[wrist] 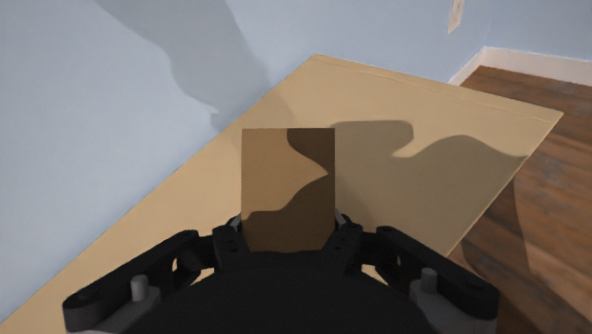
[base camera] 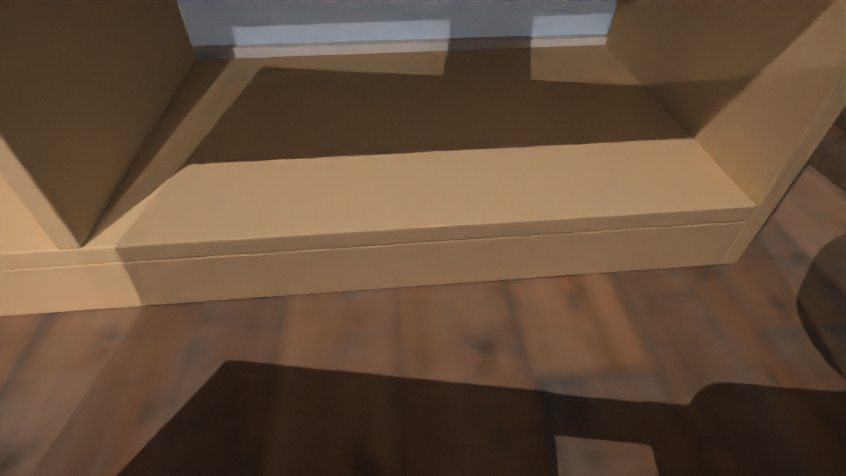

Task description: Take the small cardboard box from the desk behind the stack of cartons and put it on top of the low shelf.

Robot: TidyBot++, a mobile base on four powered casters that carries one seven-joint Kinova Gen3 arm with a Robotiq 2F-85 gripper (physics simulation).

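Frame: origin at the arm's base, x ahead, y left, z up, level; metres.
Where they show: gripper, between the fingertips: (wrist: 289, 220).
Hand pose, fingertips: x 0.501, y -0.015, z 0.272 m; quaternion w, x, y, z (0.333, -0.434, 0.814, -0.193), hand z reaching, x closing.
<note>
After its pixels a point has its place.
The small cardboard box (wrist: 288, 190) @[y -0.032, x 0.496, z 0.313 m] is brown and sits between the fingertips in the wrist view. My gripper (wrist: 289, 220) @[y -0.015, x 0.501, z 0.272 m] is shut on it, one finger on each side. Behind and below the box is the tan top of the low shelf (wrist: 370, 100) @[y -0.183, x 0.619, z 0.214 m]; whether the box touches it cannot be told. In the base view the low shelf (base camera: 414, 195) @[y 0.044, x 0.441, z -0.317 m] shows its lower board and upright panels from the front; its top, the box and the gripper do not show there. The desk and the stack of cartons do not show in either view.
A blue wall (wrist: 100, 150) @[y 0.192, x 0.762, z 0.311 m] runs along the shelf's back edge, with an outlet (wrist: 455, 16) @[y -0.770, x 0.938, z -0.006 m] on it. Wooden floor (wrist: 550, 200) @[y -0.647, x 0.410, z -0.396 m] (base camera: 473, 331) @[y -0.019, x 0.352, z -0.396 m] lies beside and in front of the shelf. A dark rounded object (base camera: 828, 301) stands at the right edge of the base view.
</note>
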